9 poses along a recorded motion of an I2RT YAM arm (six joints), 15 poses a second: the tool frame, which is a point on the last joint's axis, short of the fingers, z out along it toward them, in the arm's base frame.
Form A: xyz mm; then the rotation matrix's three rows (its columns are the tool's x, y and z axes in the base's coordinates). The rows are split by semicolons.
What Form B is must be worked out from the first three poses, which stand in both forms.
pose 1, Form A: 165.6 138.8 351.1; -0.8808 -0.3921 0.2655; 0.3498 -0.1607 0.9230; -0.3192 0.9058 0.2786
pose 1, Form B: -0.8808 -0.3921 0.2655 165.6; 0.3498 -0.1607 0.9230 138.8; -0.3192 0.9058 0.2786 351.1; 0 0 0 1
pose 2, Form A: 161.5 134.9 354.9; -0.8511 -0.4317 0.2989; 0.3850 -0.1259 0.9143; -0.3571 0.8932 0.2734
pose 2, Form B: -0.8511 -0.4317 0.2989 161.5; 0.3850 -0.1259 0.9143 134.9; -0.3571 0.8932 0.2734 354.9; 0 0 0 1
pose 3, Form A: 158.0 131.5 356.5; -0.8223 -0.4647 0.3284; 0.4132 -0.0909 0.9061; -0.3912 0.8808 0.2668
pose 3, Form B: -0.8223 -0.4647 0.3284 158.0; 0.4132 -0.0909 0.9061 131.5; -0.3912 0.8808 0.2668 356.5; 0 0 0 1
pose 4, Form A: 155.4 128.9 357.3; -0.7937 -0.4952 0.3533; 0.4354 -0.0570 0.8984; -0.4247 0.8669 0.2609
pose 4, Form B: -0.7937 -0.4952 0.3533 155.4; 0.4354 -0.0570 0.8984 128.9; -0.4247 0.8669 0.2609 357.3; 0 0 0 1
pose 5, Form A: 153.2 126.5 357.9; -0.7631 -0.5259 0.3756; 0.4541 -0.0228 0.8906; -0.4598 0.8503 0.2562
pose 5, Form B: -0.7631 -0.5259 0.3756 153.2; 0.4541 -0.0228 0.8906 126.5; -0.4598 0.8503 0.2562 357.9; 0 0 0 1
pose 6, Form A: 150.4 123.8 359.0; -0.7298 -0.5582 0.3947; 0.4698 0.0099 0.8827; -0.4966 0.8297 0.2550
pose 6, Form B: -0.7298 -0.5582 0.3947 150.4; 0.4698 0.0099 0.8827 123.8; -0.4966 0.8297 0.2550 359.0; 0 0 0 1
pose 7, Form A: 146.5 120.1 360.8; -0.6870 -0.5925 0.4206; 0.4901 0.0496 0.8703; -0.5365 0.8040 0.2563
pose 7, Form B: -0.6870 -0.5925 0.4206 146.5; 0.4901 0.0496 0.8703 120.1; -0.5365 0.8040 0.2563 360.8; 0 0 0 1
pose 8, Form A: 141.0 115.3 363.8; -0.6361 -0.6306 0.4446; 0.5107 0.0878 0.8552; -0.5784 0.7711 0.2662
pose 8, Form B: -0.6361 -0.6306 0.4446 141.0; 0.5107 0.0878 0.8552 115.3; -0.5784 0.7711 0.2662 363.8; 0 0 0 1
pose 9, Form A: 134.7 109.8 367.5; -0.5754 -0.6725 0.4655; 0.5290 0.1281 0.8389; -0.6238 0.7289 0.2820
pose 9, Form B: -0.5754 -0.6725 0.4655 134.7; 0.5290 0.1281 0.8389 109.8; -0.6238 0.7289 0.2820 367.5; 0 0 0 1
